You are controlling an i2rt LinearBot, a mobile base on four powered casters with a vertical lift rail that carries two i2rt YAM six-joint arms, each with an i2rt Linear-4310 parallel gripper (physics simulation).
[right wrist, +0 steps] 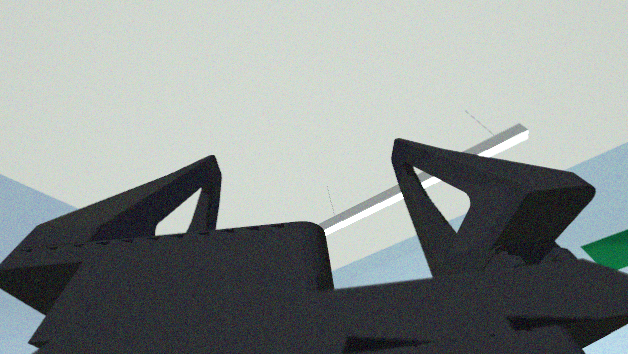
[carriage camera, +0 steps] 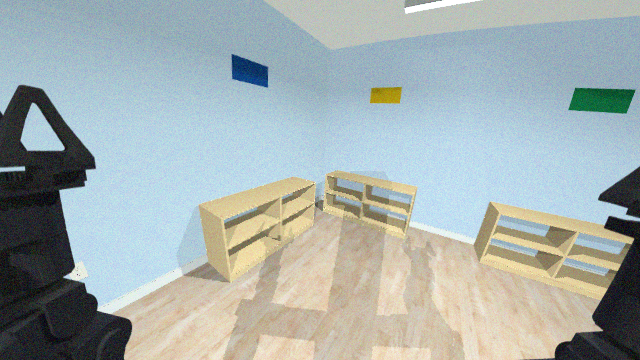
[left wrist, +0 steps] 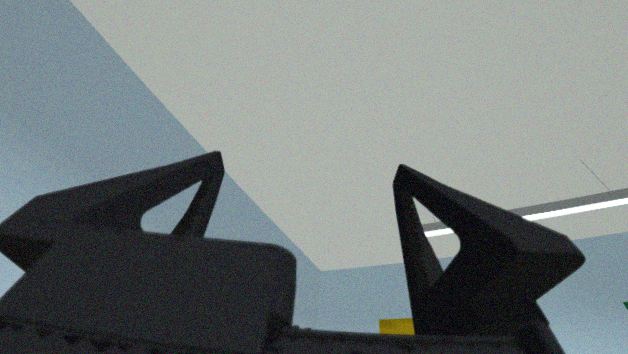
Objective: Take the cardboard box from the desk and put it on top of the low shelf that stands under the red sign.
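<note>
My left gripper is open and empty, its two fingers wide apart and pointing up toward the ceiling. Part of it also shows at the left edge of the carriage view. My right gripper is open and empty, raised in the same way; part of it shows at the right edge of the carriage view. The cardboard box, the desk, the red sign and the shelf under it do not show in these views.
A low wooden shelf stands at the left wall near a blue sign. Another shelf stands in the corner under a yellow sign. A third shelf stands at the right below a green sign, partly behind my right arm.
</note>
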